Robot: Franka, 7 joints.
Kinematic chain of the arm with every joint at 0, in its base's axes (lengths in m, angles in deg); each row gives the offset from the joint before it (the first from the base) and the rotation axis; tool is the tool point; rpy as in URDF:
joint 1: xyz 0 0 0.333 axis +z
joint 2: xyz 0 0 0 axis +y
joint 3: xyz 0 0 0.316 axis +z
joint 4: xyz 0.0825 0 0 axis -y
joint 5: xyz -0.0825 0 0.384 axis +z
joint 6: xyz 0 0 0 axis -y
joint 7: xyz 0.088 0 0 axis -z
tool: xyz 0 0 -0.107 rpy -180 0 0
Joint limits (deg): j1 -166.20..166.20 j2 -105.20..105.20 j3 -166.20..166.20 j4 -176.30..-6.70 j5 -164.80..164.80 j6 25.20..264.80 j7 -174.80..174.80
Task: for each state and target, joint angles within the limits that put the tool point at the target. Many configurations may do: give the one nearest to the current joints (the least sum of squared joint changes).
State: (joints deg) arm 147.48 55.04 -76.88 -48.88 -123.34 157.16 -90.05
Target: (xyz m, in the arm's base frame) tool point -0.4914 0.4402 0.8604
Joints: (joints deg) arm 164.69 41.60 -78.68 -32.38 -122.78 156.29 -90.05
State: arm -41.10 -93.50 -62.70 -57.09 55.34 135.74 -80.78
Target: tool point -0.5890 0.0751 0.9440
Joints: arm -32.07 -55.14 -51.39 -35.39 54.38 142.83 -80.78
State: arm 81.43 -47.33 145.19 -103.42 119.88 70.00 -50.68
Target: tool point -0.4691 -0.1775 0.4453
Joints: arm 61.73 -11.67 120.81 -127.76 109.76 48.27 -50.68
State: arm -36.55 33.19 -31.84 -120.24 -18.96 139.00 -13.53
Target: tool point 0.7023 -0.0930 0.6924
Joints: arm -3.21 19.97 -6.64 -72.24 -19.03 152.62 -13.53
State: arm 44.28 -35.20 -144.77 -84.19 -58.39 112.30 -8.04
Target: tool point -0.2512 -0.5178 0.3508
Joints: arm 39.84 -16.96 -146.57 -110.42 -52.71 96.87 -8.04
